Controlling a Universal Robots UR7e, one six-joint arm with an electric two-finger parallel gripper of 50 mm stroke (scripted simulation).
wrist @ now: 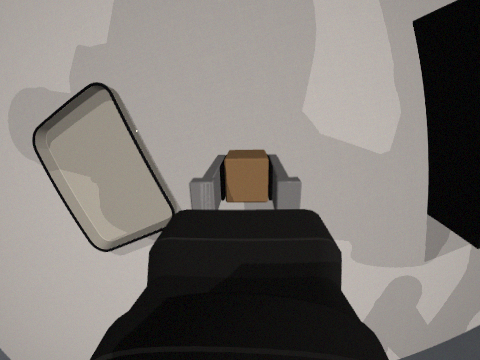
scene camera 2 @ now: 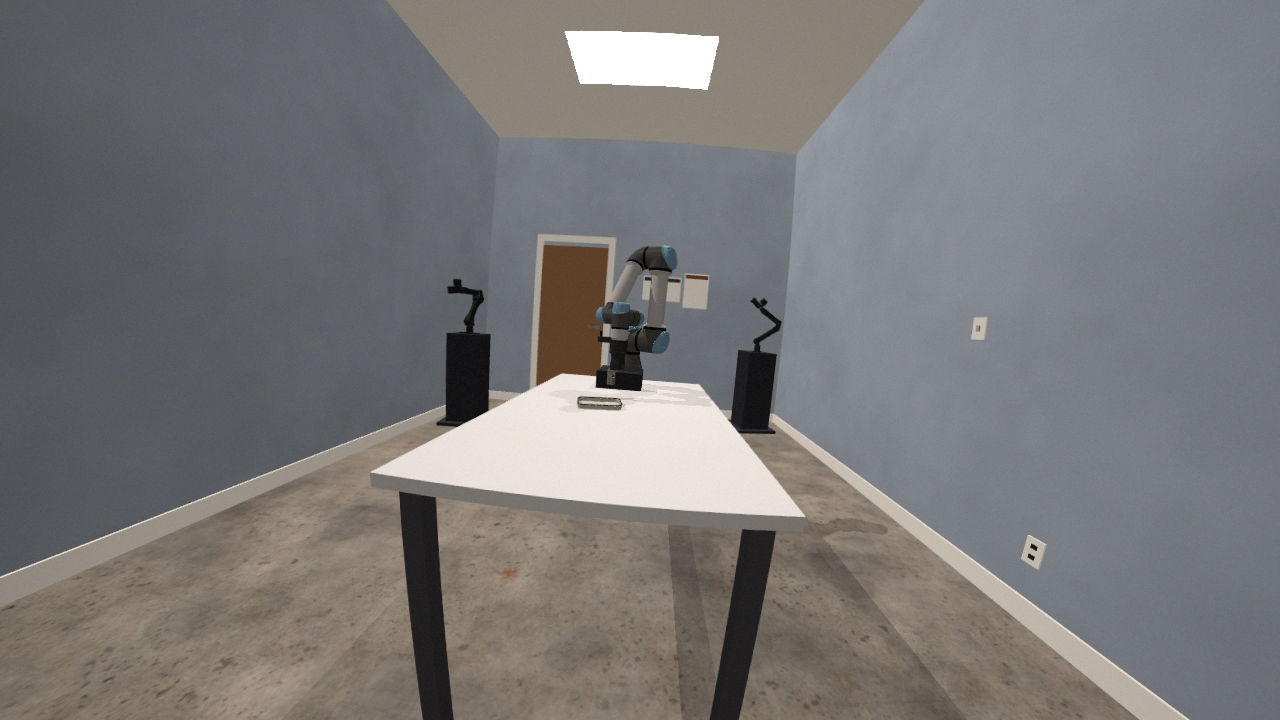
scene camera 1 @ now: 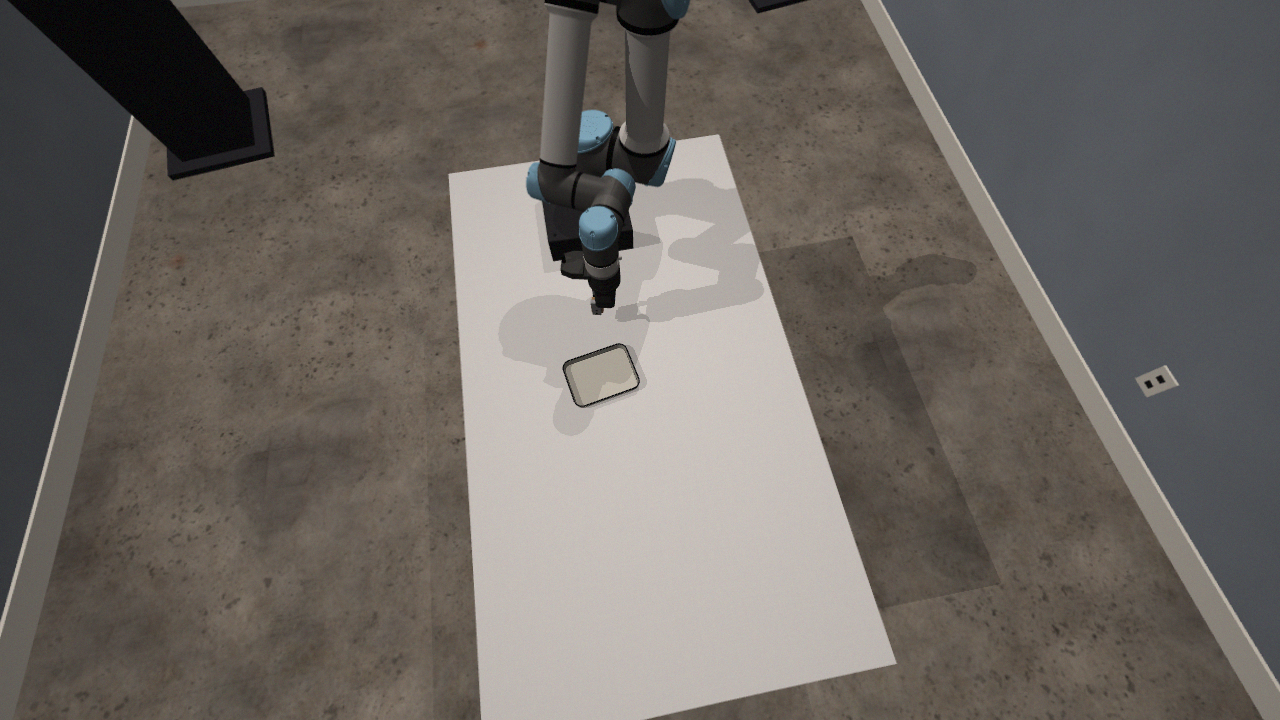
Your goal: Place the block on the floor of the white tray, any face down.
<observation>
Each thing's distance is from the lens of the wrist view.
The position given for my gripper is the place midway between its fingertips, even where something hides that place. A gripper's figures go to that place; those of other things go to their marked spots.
my gripper [wrist: 247, 168]: 17 cm
white tray [wrist: 84, 147]: 29 cm
brown block [wrist: 246, 171]: 14 cm
The marked spots on the white tray and the brown block are 21 cm apart.
</observation>
